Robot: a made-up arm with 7 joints.
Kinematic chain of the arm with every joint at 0, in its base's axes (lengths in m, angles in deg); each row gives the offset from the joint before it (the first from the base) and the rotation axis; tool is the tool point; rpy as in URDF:
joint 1: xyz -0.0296 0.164 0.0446 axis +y
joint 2: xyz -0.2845 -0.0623 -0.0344 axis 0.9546 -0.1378 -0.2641
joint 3: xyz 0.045 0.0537 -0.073 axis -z
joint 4: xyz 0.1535 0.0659 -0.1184 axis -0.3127 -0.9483 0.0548
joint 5: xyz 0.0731 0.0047 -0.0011 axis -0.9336 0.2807 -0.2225
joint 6: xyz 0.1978 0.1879 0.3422 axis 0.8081 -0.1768 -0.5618
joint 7: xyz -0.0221 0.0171 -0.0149 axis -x
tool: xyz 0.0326 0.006 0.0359 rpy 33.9 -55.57 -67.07
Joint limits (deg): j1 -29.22..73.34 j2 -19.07..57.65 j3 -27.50..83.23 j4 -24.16..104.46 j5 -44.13..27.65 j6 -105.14..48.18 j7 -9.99..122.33
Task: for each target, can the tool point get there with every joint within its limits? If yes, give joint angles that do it. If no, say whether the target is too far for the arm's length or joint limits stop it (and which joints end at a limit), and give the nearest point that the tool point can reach.
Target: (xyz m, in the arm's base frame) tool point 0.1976 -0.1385 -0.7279
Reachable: no: joint limits stop it (at a limit: joint 2, joint 3, joint 4, joint 5, joint 6, joint 7) | nearest point 0.1184 -0.1865 -0.4587 | short by 0.285 m
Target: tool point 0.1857 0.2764 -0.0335
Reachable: yes | joints 45.89 -7.19 7.65 -11.58 -25.24 -25.64 86.91
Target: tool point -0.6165 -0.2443 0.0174
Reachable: no: joint limits stop it (at a limit: joint 2, joint 3, joint 4, joint 5, joint 6) | nearest point -0.5158 -0.2474 0.0221 | short by 0.101 m
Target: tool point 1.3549 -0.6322 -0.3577
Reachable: no: too far | nearest point 0.3955 -0.1739 -0.1804 | short by 1.078 m
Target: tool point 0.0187 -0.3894 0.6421
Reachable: no: joint limits stop it (at a limit: joint 2, joint 3, joint 4, joint 5, joint 6) | nearest point -0.0040 -0.2762 0.3614 | short by 0.303 m
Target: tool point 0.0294 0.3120 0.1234
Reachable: yes | joints -18.60 -3.23 74.80 67.23 -18.76 -15.67 106.26
